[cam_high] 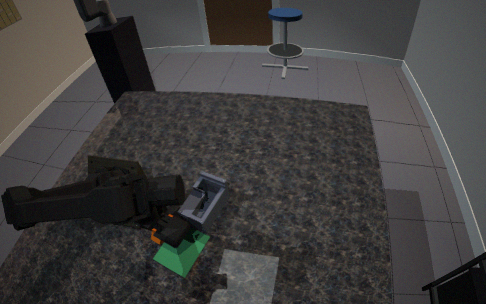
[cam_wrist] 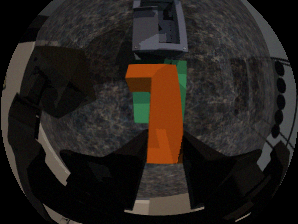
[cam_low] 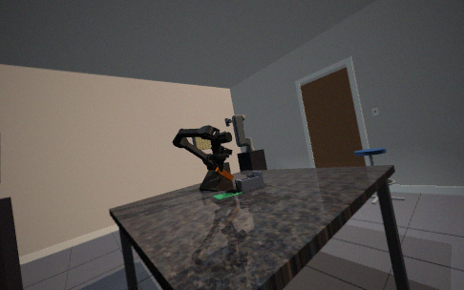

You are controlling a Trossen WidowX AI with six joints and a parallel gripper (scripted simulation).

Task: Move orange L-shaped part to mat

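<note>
Right now my gripper tip is 20 mm to the right of the green mat and 160 mm above it. From my gripper tip the other things lie so: orange L-shaped part 10 mm behind, 30 mm to the left, 30 mm below.
</note>
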